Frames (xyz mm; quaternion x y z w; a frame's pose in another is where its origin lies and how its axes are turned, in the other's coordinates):
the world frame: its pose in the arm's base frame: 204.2 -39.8 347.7 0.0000 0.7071 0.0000 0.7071
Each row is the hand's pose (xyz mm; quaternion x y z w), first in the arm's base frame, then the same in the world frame.
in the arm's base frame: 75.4 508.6 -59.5 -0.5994 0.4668 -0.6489 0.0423
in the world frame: 407.2 548.4 -128.8 0.0350 0.3002 -0.8827 0.3600
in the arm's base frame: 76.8 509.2 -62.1 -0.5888 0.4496 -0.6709 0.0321
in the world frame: 409.8 549.0 -127.4 0.0581 0.2952 -0.8908 0.3406
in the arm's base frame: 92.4 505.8 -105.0 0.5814 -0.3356 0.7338 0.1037
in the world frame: 452.7 545.6 -111.8 0.1078 0.3107 -0.9300 0.1640
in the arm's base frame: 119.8 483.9 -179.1 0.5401 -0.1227 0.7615 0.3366
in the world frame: 526.8 523.7 -84.4 -0.1566 -0.3248 0.9204 0.1513
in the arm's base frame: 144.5 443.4 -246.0 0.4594 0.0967 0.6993 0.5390
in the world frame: 593.7 483.2 -59.7 -0.1696 -0.3128 0.8193 0.4495
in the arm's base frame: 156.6 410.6 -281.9 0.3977 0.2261 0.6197 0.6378
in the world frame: 629.6 450.4 -47.6 -0.1570 -0.2911 0.7194 0.6108
